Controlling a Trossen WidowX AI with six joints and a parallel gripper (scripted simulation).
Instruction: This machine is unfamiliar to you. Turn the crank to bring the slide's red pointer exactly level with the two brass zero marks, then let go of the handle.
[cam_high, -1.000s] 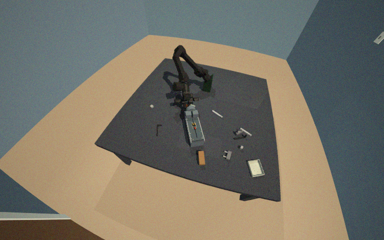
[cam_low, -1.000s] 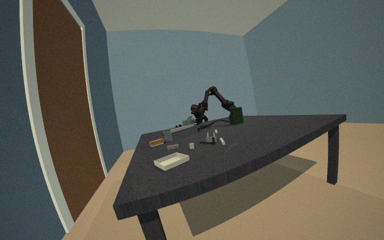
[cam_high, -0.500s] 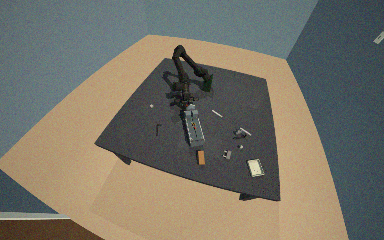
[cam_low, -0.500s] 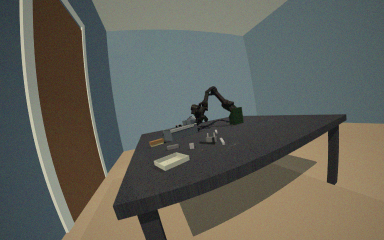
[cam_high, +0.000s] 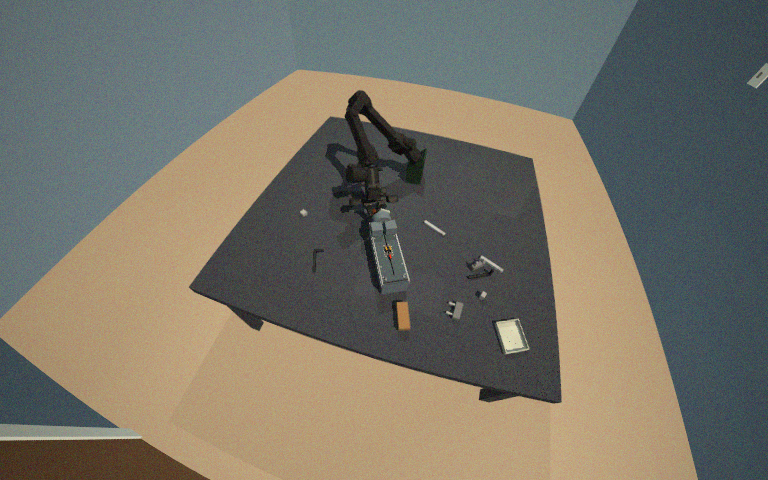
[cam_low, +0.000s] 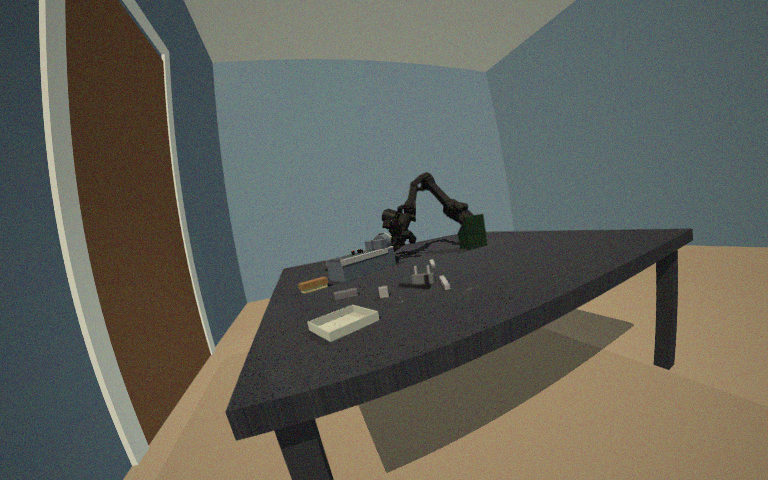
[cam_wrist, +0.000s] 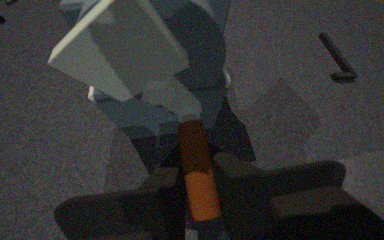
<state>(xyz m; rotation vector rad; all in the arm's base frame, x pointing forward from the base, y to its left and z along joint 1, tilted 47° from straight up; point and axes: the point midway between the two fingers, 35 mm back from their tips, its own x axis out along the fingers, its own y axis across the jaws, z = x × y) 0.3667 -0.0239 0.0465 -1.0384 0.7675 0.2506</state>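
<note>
Now: the orange crank handle 30 mm above my gripper tip, 20 mm behind it and 10 mm to the right of it. From my gripper tip the other things lie so: crank 40 mm above, 10 mm behind; then red pointer 160 mm ahead, 120 mm to the left, 40 mm above; then orange block 310 mm ahead, 230 mm to the left, 20 mm below.
</note>
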